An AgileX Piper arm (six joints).
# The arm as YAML. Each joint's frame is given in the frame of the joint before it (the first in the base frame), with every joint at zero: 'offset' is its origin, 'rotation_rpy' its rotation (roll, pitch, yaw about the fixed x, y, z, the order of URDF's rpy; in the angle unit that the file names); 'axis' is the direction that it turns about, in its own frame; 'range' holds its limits. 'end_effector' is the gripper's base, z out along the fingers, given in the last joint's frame.
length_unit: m
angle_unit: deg
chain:
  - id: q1
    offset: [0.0, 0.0, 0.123]
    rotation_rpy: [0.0, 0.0, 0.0]
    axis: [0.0, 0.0, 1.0]
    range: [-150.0, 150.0]
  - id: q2
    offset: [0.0, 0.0, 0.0]
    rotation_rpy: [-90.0, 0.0, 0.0]
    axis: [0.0, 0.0, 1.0]
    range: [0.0, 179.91]
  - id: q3
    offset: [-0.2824, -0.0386, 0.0]
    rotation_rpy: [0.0, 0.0, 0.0]
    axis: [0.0, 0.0, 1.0]
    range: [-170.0, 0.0]
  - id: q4
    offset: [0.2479, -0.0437, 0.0]
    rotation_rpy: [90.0, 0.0, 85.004]
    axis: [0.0, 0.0, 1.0]
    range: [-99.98, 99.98]
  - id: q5
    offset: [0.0, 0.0, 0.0]
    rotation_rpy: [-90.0, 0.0, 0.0]
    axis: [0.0, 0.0, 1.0]
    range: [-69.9, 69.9]
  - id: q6
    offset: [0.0, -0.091, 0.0]
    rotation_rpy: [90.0, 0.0, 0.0]
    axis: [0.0, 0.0, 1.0]
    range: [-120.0, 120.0]
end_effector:
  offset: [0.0, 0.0, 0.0]
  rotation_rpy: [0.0, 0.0, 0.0]
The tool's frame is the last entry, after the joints.
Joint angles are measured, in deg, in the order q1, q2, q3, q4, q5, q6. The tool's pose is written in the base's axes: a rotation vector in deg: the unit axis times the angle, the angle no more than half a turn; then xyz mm. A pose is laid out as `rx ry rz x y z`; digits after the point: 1 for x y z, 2 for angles.
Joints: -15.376 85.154 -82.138 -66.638 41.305 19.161
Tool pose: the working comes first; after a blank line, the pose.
Where each joint sits with the arm in this pose, in the base's axes (m; each line is computed from the numbers above, not from the rounded line before):
q1: 0.0000 0.0000 0.1230
q2: 0.0000 0.0000 0.1230
q3: 0.0141 -0.0039 0.4077
q4: 0.2550 -0.0701 0.4382
q5: 0.2550 -0.0701 0.4382
q6: 0.3070 -0.1416 0.4168
the tool: 0.3070 -0.1416 0.4168

2.38 115.30 -72.21 307.0 -141.6 416.8
